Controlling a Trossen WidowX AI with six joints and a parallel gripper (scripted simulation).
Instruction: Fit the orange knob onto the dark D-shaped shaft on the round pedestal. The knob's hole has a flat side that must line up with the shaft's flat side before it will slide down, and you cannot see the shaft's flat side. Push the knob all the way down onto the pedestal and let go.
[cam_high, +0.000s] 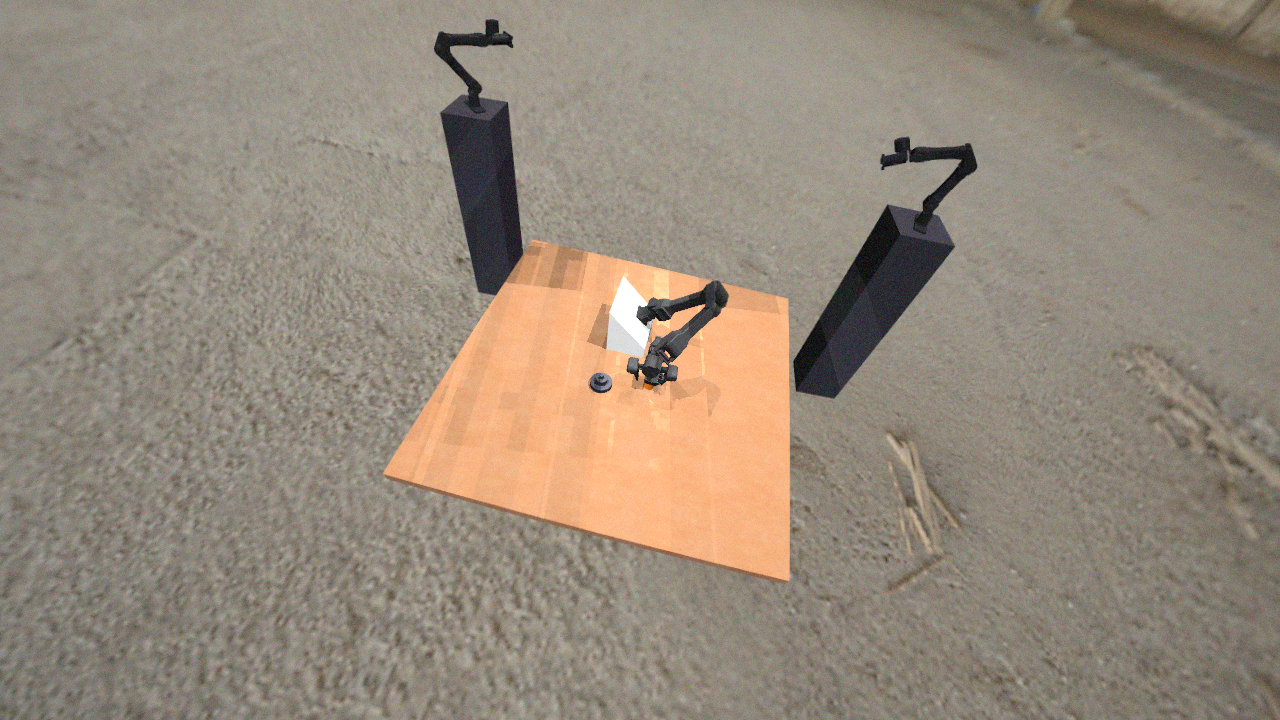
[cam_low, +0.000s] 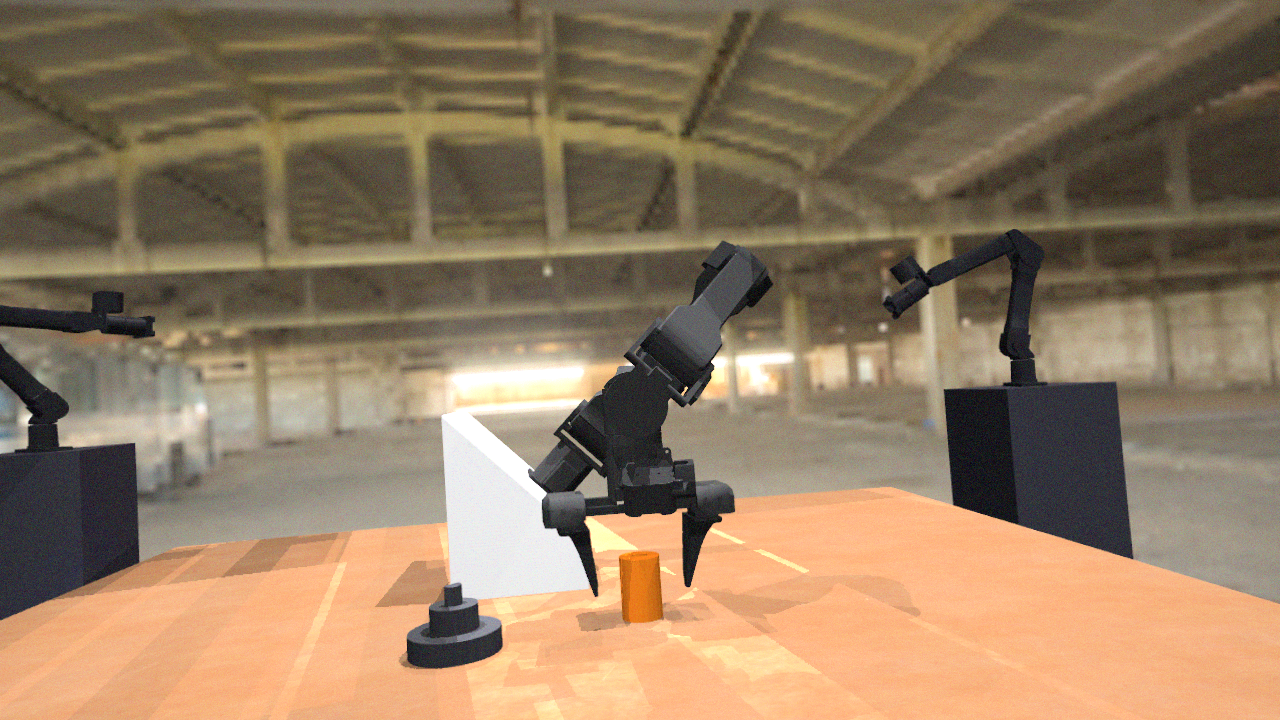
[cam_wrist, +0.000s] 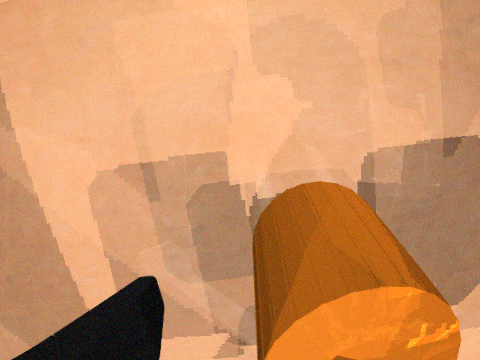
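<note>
Now: the knob 10 mm behind my gripper tip. The rest, counted from my gripper tip: pedestal 180 mm to the right, 30 mm ahead.
</note>
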